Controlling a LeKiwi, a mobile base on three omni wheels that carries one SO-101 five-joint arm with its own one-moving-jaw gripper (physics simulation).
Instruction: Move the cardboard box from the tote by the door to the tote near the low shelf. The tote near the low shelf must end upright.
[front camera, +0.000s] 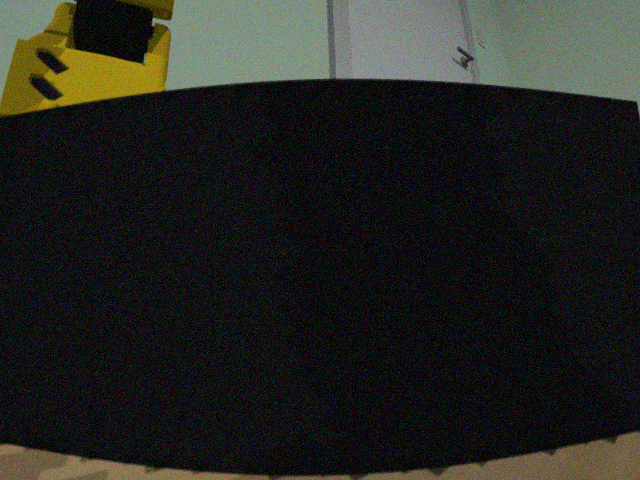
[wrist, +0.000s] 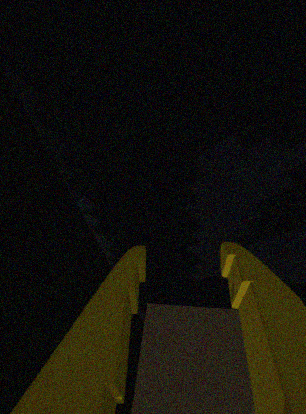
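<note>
The cardboard box shows as a dim brown face low in the wrist view, between the two yellow jaws. My gripper is partly open, with its tips apart. The right jaw's inner edge meets the box's edge in the picture, and a thin dark strip shows between the left jaw and the box; a grip on both sides is not plain. The black tote by the door fills most of the front view, and its dark inside surrounds the jaws in the wrist view. The jaws are hidden in the front view. The tote near the low shelf does not show.
Yellow arm parts with a black motor rise above the tote's rim at the upper left of the front view. A pale door with a dark handle stands behind the tote, in a green wall. Tan floor shows along the bottom.
</note>
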